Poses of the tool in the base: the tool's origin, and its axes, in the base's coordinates. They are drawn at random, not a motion.
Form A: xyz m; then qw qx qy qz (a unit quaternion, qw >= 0).
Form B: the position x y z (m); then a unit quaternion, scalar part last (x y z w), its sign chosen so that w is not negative. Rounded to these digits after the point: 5 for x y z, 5 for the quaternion.
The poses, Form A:
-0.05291 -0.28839 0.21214 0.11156 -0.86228 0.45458 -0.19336
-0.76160 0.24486 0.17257 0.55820 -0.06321 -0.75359 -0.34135
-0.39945 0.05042 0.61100 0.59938 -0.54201 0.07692 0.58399
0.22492 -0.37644 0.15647 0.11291 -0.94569 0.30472 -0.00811
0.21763 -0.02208 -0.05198 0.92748 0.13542 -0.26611 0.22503
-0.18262 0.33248 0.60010 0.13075 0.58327 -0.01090 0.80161
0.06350 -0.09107 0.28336 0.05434 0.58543 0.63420 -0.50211
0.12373 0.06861 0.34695 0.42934 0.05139 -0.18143 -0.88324
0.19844 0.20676 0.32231 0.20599 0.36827 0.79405 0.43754
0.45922 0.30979 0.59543 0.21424 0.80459 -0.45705 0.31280
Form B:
-0.05291 -0.28839 0.21214 -0.86228 0.45458 -0.19336 0.11156
-0.76160 0.24486 0.17257 -0.06321 -0.75359 -0.34135 0.55820
-0.39945 0.05042 0.61100 -0.54201 0.07692 0.58399 0.59938
0.22492 -0.37644 0.15647 -0.94569 0.30472 -0.00811 0.11291
0.21763 -0.02208 -0.05198 0.13542 -0.26611 0.22503 0.92748
-0.18262 0.33248 0.60010 0.58327 -0.01090 0.80161 0.13075
0.06350 -0.09107 0.28336 0.58543 0.63420 -0.50211 0.05434
0.12373 0.06861 0.34695 0.05139 -0.18143 -0.88324 0.42934
0.19844 0.20676 0.32231 0.36827 0.79405 0.43754 0.20599
0.45922 0.30979 0.59543 0.80459 -0.45705 0.31280 0.21424

